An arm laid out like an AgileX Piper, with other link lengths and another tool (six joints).
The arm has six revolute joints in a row. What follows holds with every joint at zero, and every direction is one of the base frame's. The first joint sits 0.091 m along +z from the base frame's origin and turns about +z. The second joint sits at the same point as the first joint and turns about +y. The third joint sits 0.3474 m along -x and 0.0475 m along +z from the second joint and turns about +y. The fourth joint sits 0.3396 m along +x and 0.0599 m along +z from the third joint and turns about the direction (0.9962, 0, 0.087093). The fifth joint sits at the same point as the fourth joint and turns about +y. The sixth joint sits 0.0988 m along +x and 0.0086 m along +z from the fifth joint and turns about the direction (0.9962, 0, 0.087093). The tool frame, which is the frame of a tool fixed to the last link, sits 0.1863 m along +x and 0.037 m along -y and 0.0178 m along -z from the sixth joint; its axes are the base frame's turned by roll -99.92, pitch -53.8 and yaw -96.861 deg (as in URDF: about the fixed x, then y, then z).
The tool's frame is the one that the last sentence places.
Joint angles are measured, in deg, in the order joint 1, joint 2, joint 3, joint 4, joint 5, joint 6. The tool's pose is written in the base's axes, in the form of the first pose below.
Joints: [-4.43 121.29 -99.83 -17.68 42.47 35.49]
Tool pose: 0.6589 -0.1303 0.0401 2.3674 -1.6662 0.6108
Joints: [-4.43 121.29 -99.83 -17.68 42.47 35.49]
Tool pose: 0.6589 -0.1303 0.0401 2.3674 -1.6662 0.6108
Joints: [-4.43 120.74 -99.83 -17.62 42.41 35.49]
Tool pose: 0.6596 -0.1301 0.0465 2.3685 -1.6707 0.6243
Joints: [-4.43 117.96 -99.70 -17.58 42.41 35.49]
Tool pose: 0.6603 -0.1300 0.0778 2.3694 -1.6874 0.6860
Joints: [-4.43 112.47 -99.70 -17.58 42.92 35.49]
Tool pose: 0.6563 -0.1301 0.1406 2.3644 -1.7183 0.8045
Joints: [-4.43 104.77 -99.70 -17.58 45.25 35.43]
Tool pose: 0.6341 -0.1305 0.2227 2.3441 -1.7577 0.9350
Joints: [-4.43 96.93 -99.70 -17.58 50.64 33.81]
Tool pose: 0.5892 -0.1327 0.2930 2.3179 -1.7622 1.0001
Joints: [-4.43 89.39 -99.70 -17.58 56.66 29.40]
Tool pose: 0.5348 -0.1360 0.3520 2.3061 -1.7015 1.0468
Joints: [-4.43 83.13 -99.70 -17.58 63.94 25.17]
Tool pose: 0.4758 -0.1383 0.3879 2.2974 -1.6436 1.0268
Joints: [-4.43 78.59 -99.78 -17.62 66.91 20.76]
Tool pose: 0.4399 -0.1401 0.4186 2.2987 -1.5674 1.0711
